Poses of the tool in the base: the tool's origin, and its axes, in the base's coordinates. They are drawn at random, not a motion.
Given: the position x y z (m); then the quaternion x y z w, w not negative.
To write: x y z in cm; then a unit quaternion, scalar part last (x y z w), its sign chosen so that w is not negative. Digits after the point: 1 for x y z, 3 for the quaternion.
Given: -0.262 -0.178 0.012 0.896 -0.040 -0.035 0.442
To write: -26.2 -17.8 1.2 0.896 -0.040 -0.035 0.442
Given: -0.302 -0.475 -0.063 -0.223 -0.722 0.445 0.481
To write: -30.2 -47.5 -6.3 -0.223 -0.722 0.445 0.481
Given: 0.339 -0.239 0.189 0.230 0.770 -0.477 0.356
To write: 33.9 -23.9 18.9 0.230 0.770 -0.477 0.356
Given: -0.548 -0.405 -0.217 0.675 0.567 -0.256 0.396
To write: -54.8 -40.5 -21.7 0.675 0.567 -0.256 0.396
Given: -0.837 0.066 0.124 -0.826 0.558 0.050 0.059
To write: -83.7 6.6 12.4 -0.826 0.558 0.050 0.059
